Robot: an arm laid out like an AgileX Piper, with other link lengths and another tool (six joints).
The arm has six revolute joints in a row. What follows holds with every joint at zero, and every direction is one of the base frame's.
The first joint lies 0.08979 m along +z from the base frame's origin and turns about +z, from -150 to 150 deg.
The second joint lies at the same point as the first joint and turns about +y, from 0 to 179.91 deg.
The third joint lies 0.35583 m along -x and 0.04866 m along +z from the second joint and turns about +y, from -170 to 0 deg.
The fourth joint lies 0.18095 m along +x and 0.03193 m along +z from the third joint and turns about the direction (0.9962, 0, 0.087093), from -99.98 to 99.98 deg.
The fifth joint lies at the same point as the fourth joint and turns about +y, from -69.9 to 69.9 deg.
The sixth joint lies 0.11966 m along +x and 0.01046 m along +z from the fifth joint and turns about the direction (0.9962, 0, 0.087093), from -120 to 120 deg.
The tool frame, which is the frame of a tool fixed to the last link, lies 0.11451 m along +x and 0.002 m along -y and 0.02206 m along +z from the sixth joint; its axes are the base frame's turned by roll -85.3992, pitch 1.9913 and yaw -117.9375 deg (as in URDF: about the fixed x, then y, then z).
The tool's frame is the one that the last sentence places.
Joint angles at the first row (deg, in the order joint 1, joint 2, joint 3, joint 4, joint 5, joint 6):
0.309 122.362 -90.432 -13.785 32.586 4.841
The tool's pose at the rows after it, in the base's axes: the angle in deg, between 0 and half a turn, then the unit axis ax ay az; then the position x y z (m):
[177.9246 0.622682 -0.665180 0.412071 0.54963 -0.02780 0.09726]
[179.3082 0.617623 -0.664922 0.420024 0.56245 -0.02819 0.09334]
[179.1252 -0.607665 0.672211 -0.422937 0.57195 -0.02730 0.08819]
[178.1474 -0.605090 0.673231 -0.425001 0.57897 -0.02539 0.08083]
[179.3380 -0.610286 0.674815 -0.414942 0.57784 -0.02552 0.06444]
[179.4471 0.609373 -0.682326 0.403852 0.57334 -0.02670 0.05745]
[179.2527 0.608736 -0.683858 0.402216 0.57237 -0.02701 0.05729]
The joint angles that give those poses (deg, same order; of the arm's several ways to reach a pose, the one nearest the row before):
0.234 124.539 -92.948 -13.784 31.420 5.786
0.000 126.167 -94.226 -13.784 29.283 5.787
-0.143 127.433 -94.325 -13.744 26.448 7.083
-0.142 128.731 -94.356 -13.745 24.234 7.483
-0.143 130.303 -94.360 -13.682 24.441 7.635
-0.143 130.688 -94.358 -13.561 25.744 8.569
-0.143 130.634 -94.357 -13.562 26.043 8.782

